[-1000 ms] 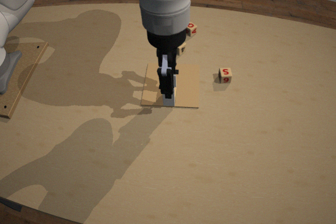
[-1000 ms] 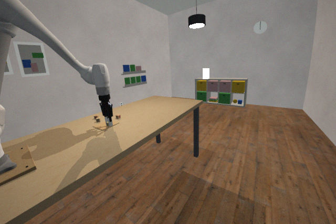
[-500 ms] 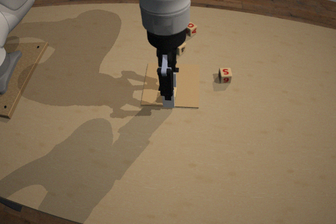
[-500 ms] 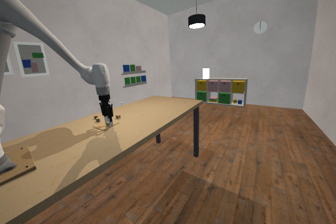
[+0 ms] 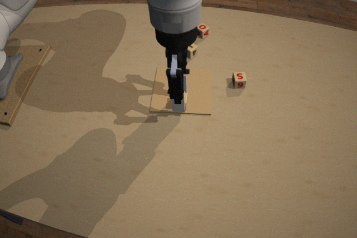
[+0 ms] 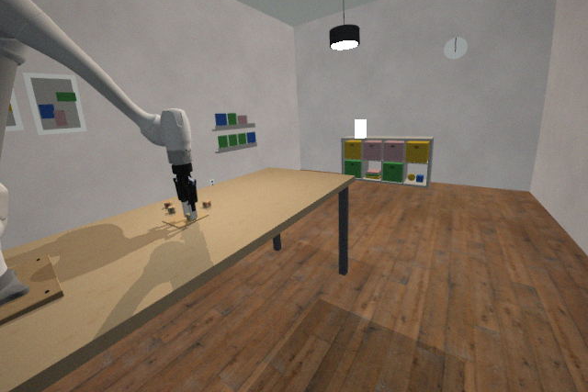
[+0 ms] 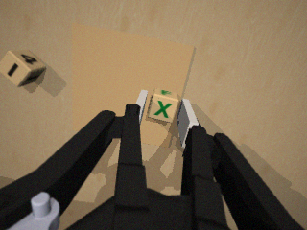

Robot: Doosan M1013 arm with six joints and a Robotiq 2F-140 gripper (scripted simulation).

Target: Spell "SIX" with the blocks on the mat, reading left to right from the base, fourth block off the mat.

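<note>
Now: the letter block 3 cm below my hand. Round my hand: tan mat 5 cm to the left, 5 cm below, 1 cm ahead; I block 17 cm to the left, 3 cm below, 3 cm ahead; S block 15 cm ahead, 6 cm to the left, 3 cm below.
</note>
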